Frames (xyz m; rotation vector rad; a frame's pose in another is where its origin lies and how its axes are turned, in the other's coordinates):
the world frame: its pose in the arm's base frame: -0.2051 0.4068 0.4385 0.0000 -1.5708 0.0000
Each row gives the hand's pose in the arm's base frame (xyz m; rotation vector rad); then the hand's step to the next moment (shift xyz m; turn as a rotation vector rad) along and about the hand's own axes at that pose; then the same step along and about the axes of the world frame.
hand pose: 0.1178 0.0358 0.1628 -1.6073 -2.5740 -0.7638
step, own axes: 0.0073 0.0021 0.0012 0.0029 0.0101 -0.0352
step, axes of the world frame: 0.0017 0.0074 0.0014 0.0358 -0.0083 0.0013
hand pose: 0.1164 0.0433 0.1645 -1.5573 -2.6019 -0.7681
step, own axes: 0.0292 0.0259 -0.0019 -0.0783 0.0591 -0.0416
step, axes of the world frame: 0.0195 0.0332 -0.0064 0.0403 -0.0592 -0.0789
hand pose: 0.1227 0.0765 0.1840 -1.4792 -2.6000 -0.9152
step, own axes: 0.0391 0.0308 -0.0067 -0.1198 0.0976 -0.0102
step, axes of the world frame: 0.0316 0.0390 -0.0009 0.0208 -0.0615 -0.1406
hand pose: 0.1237 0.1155 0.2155 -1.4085 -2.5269 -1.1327
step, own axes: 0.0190 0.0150 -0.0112 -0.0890 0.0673 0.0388
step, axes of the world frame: 0.0237 0.0118 0.0033 -0.0216 -0.0191 -0.1146
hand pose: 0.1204 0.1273 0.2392 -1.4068 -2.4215 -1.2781
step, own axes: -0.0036 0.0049 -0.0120 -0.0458 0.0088 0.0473
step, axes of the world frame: 0.0094 -0.0095 -0.0018 -0.0451 0.0026 -0.0487
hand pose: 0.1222 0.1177 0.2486 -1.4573 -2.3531 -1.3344
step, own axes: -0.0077 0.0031 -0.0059 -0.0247 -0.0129 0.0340
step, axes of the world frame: 0.0020 -0.0089 -0.0044 -0.0407 0.0043 -0.0160
